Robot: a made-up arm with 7 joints. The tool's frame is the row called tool.
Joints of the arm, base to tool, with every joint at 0 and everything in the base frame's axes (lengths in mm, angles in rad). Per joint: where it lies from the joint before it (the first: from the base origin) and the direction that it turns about. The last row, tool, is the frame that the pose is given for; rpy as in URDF.
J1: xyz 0 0 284 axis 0 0 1
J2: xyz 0 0 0 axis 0 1 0
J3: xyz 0 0 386 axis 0 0 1
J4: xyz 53 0 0 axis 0 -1 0
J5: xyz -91 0 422 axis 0 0 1
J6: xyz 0 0 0 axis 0 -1 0
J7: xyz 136 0 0 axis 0 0 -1
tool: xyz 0 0 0 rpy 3.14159 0 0
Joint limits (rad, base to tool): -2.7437..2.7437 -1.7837..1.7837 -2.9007..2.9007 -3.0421..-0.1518 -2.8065..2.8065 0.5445..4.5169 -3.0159..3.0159
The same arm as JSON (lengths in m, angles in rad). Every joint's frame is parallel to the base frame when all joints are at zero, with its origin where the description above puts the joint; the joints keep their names.
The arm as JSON. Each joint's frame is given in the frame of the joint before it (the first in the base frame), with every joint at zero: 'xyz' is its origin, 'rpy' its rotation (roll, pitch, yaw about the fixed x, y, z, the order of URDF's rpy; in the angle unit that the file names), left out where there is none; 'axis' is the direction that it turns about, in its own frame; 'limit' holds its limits. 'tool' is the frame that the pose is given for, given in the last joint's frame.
{"units": {"length": "m", "angle": "rad"}, "joints": [{"name": "J1", "type": "revolute", "origin": {"xyz": [0.0, 0.0, 0.284]}, "axis": "+z", "limit": {"lower": -2.7437, "upper": 2.7437}}, {"name": "J2", "type": "revolute", "origin": {"xyz": [0.0, 0.0, 0.0]}, "axis": "+y", "limit": {"lower": -1.7837, "upper": 1.7837}}, {"name": "J3", "type": "revolute", "origin": {"xyz": [0.0, 0.0, 0.386]}, "axis": "+z", "limit": {"lower": -2.9007, "upper": 2.9007}}, {"name": "J4", "type": "revolute", "origin": {"xyz": [0.053, 0.0, 0.0]}, "axis": "-y", "limit": {"lower": -3.0421, "upper": -0.1518}}, {"name": "J5", "type": "revolute", "origin": {"xyz": [-0.091, 0.0, 0.422]}, "axis": "+z", "limit": {"lower": -2.8065, "upper": 2.8065}}, {"name": "J6", "type": "revolute", "origin": {"xyz": [0.0, 0.0, 0.0]}, "axis": "-y", "limit": {"lower": 0.5445, "upper": 4.5169}}, {"name": "J7", "type": "revolute", "origin": {"xyz": [0.136, 0.0, 0.0]}, "axis": "-z", "limit": {"lower": -3.0159, "upper": 3.0159}}], "tool": {"origin": {"xyz": [0.0, 0.0, 0.0], "rpy": [3.1416, 0.0, 0.0]}}}
